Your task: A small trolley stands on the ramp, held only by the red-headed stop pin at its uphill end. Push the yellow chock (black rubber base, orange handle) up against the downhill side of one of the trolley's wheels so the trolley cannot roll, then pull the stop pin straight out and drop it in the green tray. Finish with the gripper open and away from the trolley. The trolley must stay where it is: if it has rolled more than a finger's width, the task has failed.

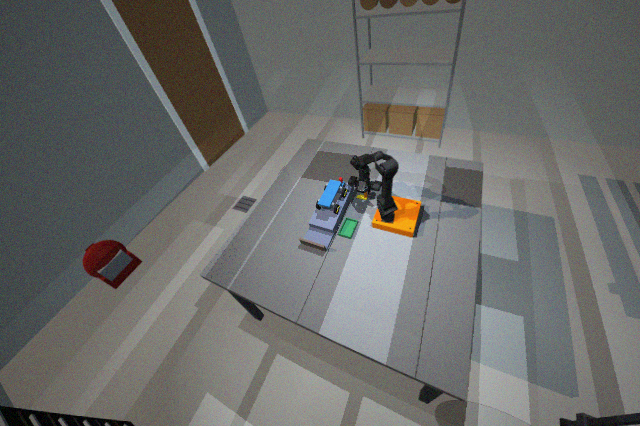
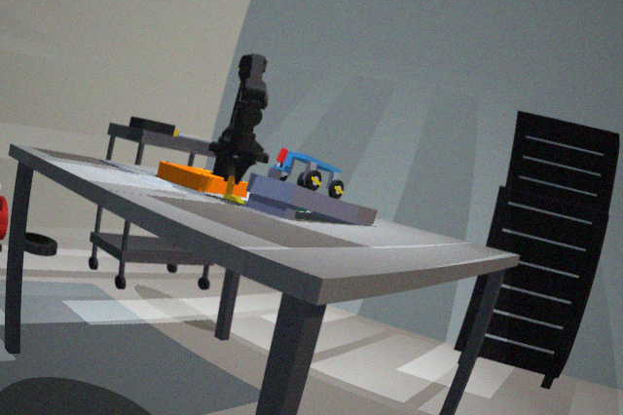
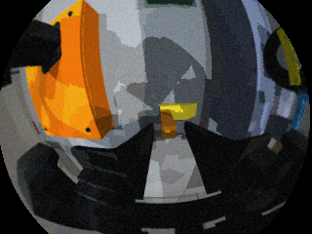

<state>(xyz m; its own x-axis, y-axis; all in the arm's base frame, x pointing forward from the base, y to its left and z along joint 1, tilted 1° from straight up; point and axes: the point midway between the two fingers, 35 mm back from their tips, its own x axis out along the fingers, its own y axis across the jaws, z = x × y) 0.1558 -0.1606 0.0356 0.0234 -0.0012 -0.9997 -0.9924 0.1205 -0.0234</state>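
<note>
My gripper tip is now 2 cm short of the yellow chock and 3 cm above it. Also, from my gripper tip: red-headed stop pin (13 cm ahead, 1 cm to the left, 8 cm above); grey ramp (17 cm ahead, 13 cm to the left); blue trolley (17 cm ahead, 12 cm to the left, 7 cm above).
</note>
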